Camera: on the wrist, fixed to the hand. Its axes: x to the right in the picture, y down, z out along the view.
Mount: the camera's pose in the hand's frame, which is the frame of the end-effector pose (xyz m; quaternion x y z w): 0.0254 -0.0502 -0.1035 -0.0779 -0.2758 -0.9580 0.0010
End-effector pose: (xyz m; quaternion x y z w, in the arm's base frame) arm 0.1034 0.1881 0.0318 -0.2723 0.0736 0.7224 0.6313
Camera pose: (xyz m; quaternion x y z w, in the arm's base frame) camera 0.1809 0.1733 -0.0557 0.0793 -0.4912 -0.5233 0.6918
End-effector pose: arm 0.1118 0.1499 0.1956 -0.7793 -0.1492 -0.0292 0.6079
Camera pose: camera 0.1366 0.0668 0.2753 -0.0868 0.9122 0.3791 0.1292
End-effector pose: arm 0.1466 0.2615 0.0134 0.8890 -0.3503 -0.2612 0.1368
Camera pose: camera 0.2480 0.2861 0.0681 -0.2538 -0.8340 0.4038 0.2775
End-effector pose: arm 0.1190 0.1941 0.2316 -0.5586 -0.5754 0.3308 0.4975
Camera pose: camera 0.2038 0.1928 0.3134 0.6032 -0.6987 -0.3670 0.1152
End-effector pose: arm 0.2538 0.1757 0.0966 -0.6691 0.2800 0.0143 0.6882
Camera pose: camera 0.2571 0.0653 0.1376 -0.3186 -0.8317 -0.4530 0.0395
